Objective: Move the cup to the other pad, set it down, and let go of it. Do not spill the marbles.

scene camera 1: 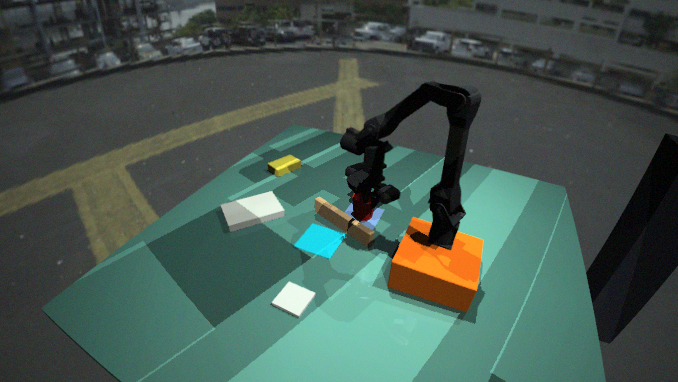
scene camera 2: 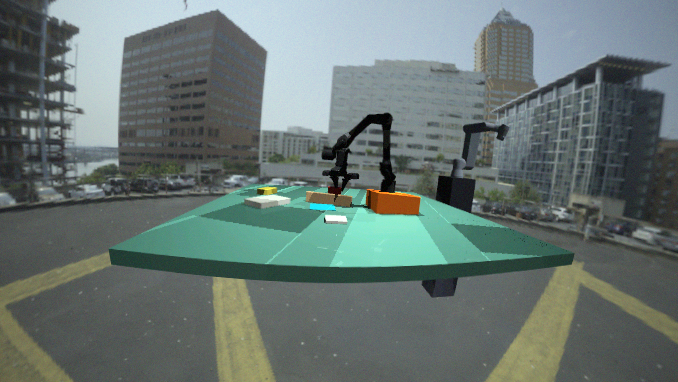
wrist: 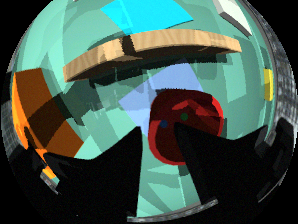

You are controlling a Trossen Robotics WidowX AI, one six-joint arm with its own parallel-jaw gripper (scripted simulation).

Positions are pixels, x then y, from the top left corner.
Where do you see a cup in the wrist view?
At 205, 113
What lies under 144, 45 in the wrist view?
A wooden bar.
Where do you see a wooden bar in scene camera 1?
361, 233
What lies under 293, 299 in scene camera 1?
A white tile.
